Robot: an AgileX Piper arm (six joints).
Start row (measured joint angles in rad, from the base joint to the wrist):
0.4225, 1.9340, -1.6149, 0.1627, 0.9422, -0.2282
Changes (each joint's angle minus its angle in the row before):
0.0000, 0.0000, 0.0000, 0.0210, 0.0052, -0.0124
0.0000, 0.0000, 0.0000, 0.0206, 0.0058, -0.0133
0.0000, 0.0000, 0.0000, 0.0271, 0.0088, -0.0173
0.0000, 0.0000, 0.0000, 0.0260, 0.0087, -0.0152
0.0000, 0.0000, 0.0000, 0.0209, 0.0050, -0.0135
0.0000, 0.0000, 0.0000, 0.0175, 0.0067, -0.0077
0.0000, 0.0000, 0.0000, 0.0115, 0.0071, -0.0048
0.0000, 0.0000, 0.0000, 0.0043, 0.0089, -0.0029
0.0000, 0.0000, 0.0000, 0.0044, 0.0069, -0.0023
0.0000, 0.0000, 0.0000, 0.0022, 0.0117, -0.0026
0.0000, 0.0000, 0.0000, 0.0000, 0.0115, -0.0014
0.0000, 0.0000, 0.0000, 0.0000, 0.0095, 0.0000
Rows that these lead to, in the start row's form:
0.4225, 1.9340, -1.6149, 0.1837, 0.9474, -0.2406
0.4225, 1.9340, -1.6149, 0.2043, 0.9532, -0.2539
0.4225, 1.9340, -1.6149, 0.2314, 0.9620, -0.2712
0.4225, 1.9340, -1.6149, 0.2574, 0.9707, -0.2864
0.4225, 1.9340, -1.6149, 0.2783, 0.9757, -0.2999
0.4225, 1.9340, -1.6149, 0.2958, 0.9824, -0.3076
0.4225, 1.9340, -1.6149, 0.3073, 0.9895, -0.3124
0.4225, 1.9340, -1.6149, 0.3116, 0.9984, -0.3153
0.4225, 1.9340, -1.6149, 0.3160, 1.0053, -0.3176
0.4225, 1.9340, -1.6149, 0.3182, 1.0170, -0.3202
0.4225, 1.9340, -1.6149, 0.3182, 1.0285, -0.3216
0.4225, 1.9340, -1.6149, 0.3182, 1.0380, -0.3216

